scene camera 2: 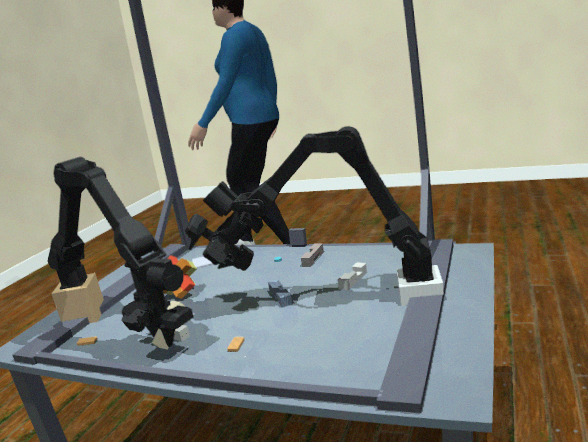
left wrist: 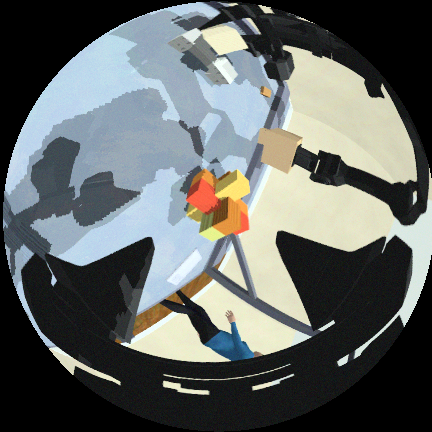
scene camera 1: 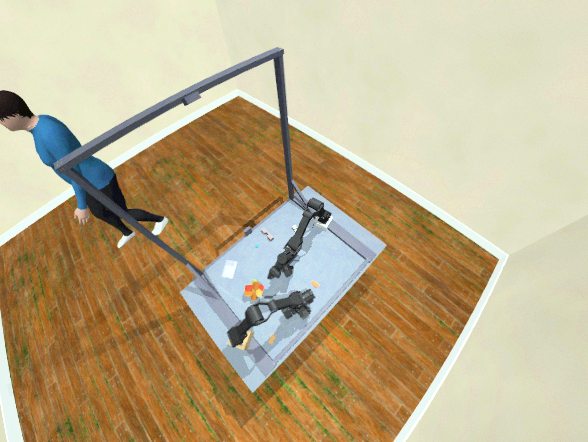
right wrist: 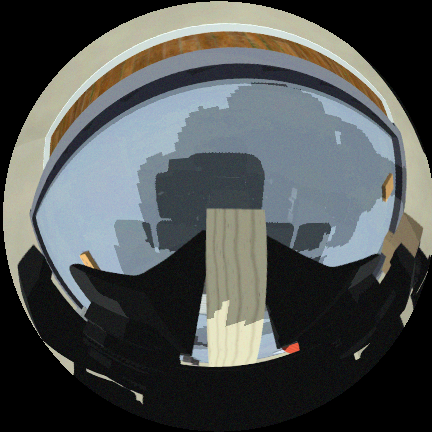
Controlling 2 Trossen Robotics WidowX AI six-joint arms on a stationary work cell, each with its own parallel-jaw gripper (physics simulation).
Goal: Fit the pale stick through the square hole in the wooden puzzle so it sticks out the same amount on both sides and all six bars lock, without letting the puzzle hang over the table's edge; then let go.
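Seen in the pictures: left gripper, between the fingertips: (scene camera 2: 204, 258) (left wrist: 214, 240) (scene camera 1: 270, 275); right gripper, between the fingertips: (scene camera 2: 165, 345) (right wrist: 229, 236); left arm's base, origin of its link: (scene camera 2: 418, 275) (scene camera 1: 323, 219); right arm's base, origin of its link: (scene camera 2: 74, 283) (left wrist: 295, 154) (scene camera 1: 238, 337).
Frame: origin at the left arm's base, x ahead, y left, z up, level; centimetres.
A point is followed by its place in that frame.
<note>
The wooden puzzle (scene camera 1: 254, 290) {y -11.7, x 66.3, z 0.9 cm} (scene camera 2: 186, 286) (left wrist: 227, 215) {y -10.5, x 62.0, z 4.3 cm}, a cluster of red, orange and yellow bars, is at the picture's left part of the table in scene camera 2. My left gripper (scene camera 1: 278, 274) {y -6.9, x 54.5, z 7.4 cm} (scene camera 2: 206, 245) (left wrist: 214, 240) {y -6.9, x 54.5, z 7.4 cm} is open and empty, above the table and pointed toward the puzzle; its fingers are apart from it. My right gripper (scene camera 1: 299, 306) {y 15.9, x 60.0, z -4.6 cm} (right wrist: 229, 236) {y 15.9, x 60.0, z -4.6 cm} is shut on the pale stick (scene camera 2: 161, 340) {y 17.9, x 59.6, z -2.1 cm} (left wrist: 225, 39) (right wrist: 235, 285) {y 15.6, x 59.9, z -0.7 cm}, low over the table near its front rail in scene camera 2, apart from the puzzle. The square hole cannot be made out.
A grey-white notched block (scene camera 2: 182, 333) {y 13.4, x 56.2, z -3.2 cm} (left wrist: 200, 52) {y 9.9, x 58.9, z -2.4 cm} lies close to the right gripper. Two small orange blocks (scene camera 1: 272, 339) {y 12.6, x 83.3, z -4.2 cm} (scene camera 1: 315, 284) {y 17.6, x 42.4, z -4.2 cm} lie either side of it. A white sheet (scene camera 1: 229, 269) {y -36.2, x 63.9, z -4.5 cm}, a brownish block (scene camera 2: 312, 255) {y -25.9, x 28.6, z -2.5 cm}, a pale block (scene camera 2: 351, 276) {y -8.6, x 16.7, z -2.4 cm} and a dark grey piece (scene camera 2: 281, 293) {y -1.8, x 34.3, z -2.2 cm} lie farther off.
</note>
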